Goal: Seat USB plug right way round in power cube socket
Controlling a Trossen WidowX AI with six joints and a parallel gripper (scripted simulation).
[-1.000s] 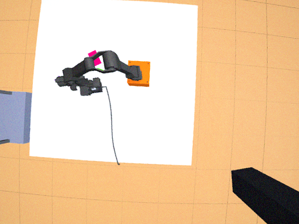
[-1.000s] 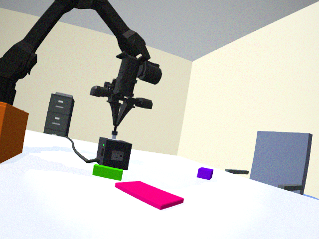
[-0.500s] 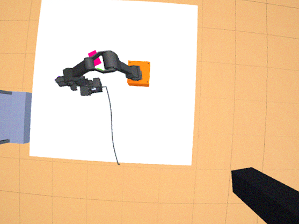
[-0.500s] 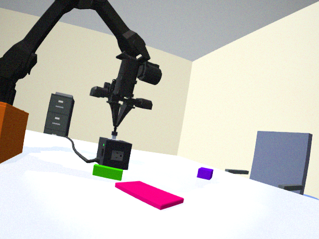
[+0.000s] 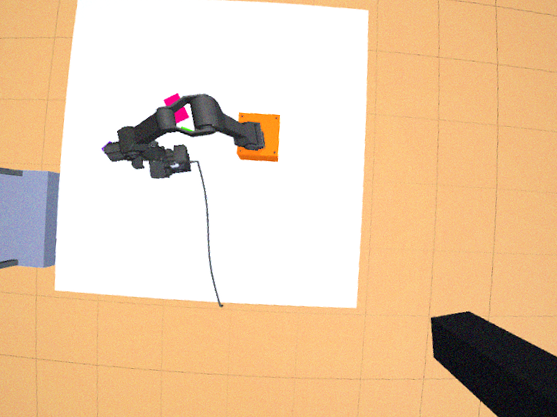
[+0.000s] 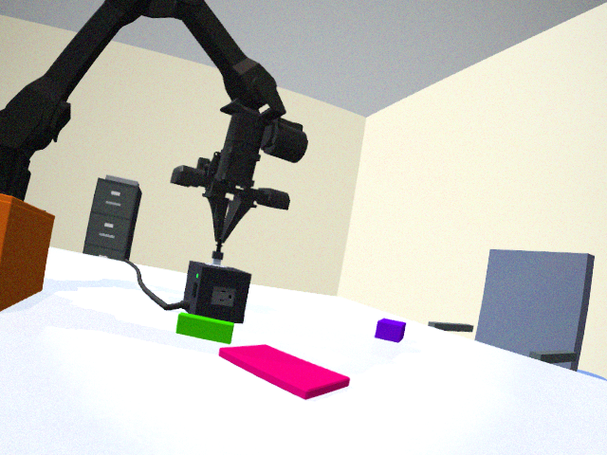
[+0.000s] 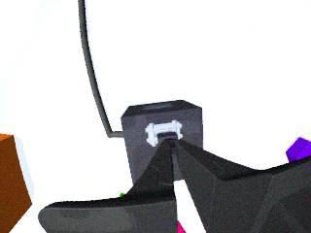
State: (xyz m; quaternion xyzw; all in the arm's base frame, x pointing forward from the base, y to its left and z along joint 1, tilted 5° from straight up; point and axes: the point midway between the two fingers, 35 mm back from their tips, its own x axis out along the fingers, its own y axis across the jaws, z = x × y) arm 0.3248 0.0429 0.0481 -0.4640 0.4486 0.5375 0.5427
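My gripper tip is now 2 cm above the USB plug. From my gripper tip the other things lie so: flat pink slab (26 cm to the right, 11 cm below); green block (5 cm behind, 15 cm to the right, 10 cm below); USB socket (4 cm below).
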